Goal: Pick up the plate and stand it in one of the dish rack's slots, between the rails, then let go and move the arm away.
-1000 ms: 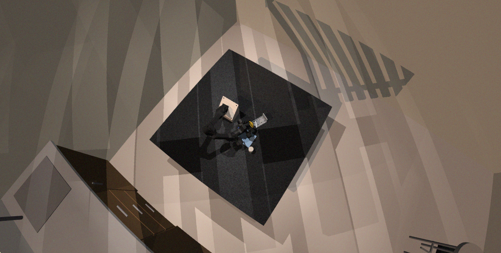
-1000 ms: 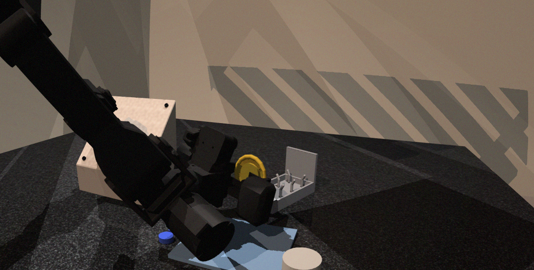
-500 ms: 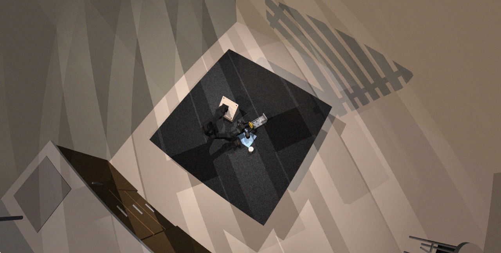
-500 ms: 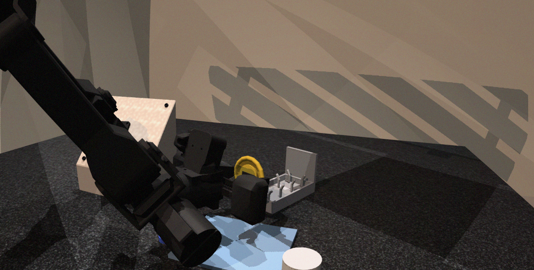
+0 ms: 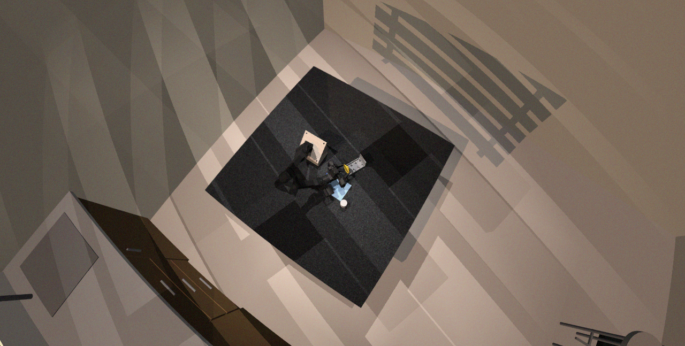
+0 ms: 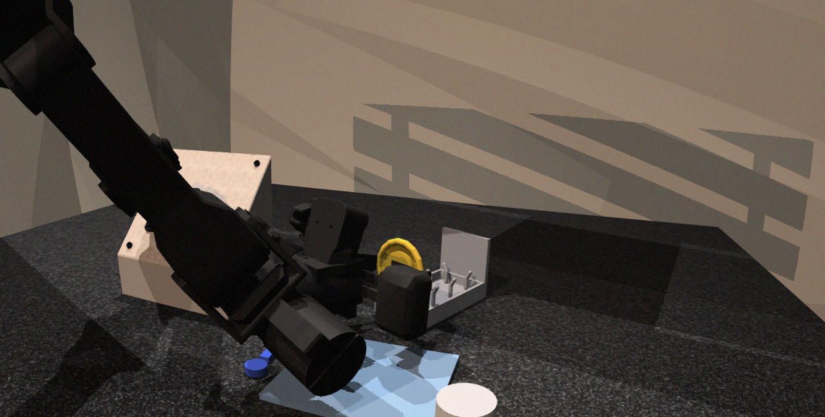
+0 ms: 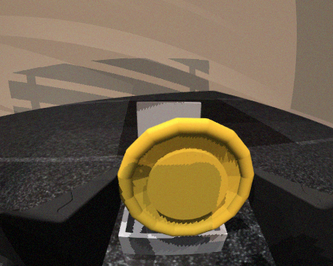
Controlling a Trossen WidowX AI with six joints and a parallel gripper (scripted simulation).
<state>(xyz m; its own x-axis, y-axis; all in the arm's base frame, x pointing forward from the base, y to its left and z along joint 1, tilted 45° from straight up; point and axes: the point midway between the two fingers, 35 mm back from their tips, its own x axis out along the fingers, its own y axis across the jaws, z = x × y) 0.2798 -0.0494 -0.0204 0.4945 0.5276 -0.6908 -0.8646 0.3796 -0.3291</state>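
Right now the grey dish rack is 50 mm to the left of my gripper tip, 40 mm below it and 20 mm ahead of it. From my gripper tip the other things lie so: blue spoon (130 mm to the right, 110 mm behind, 60 mm below); light blue mat (130 mm to the right, 60 mm below, 10 mm behind); yellow plate (10 mm to the right).
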